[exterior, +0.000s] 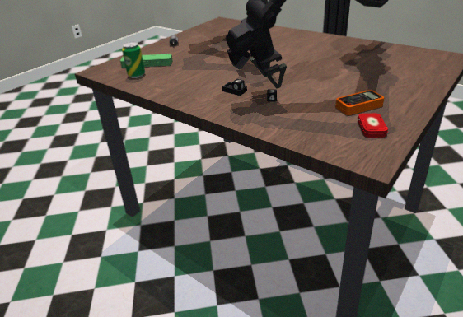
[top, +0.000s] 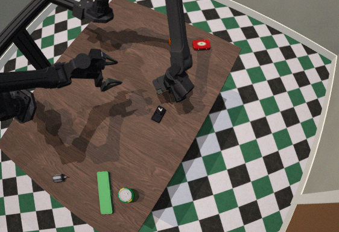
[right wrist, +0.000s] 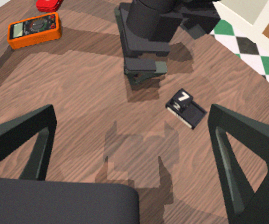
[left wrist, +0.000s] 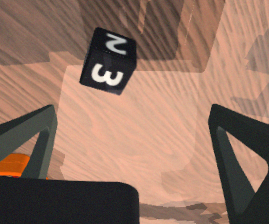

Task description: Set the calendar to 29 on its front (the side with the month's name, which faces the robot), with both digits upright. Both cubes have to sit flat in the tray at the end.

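My left hand is 10 mm short of the black cube, 10 mm to the right of it and 50 mm above it. From my left hand the other things lie so: black calendar tray 30 mm ahead, 130 mm to the right, 50 mm below; then green case 20 mm ahead, 590 mm to the right, 50 mm below; then red box 30 mm ahead, 320 mm to the left, 50 mm below.
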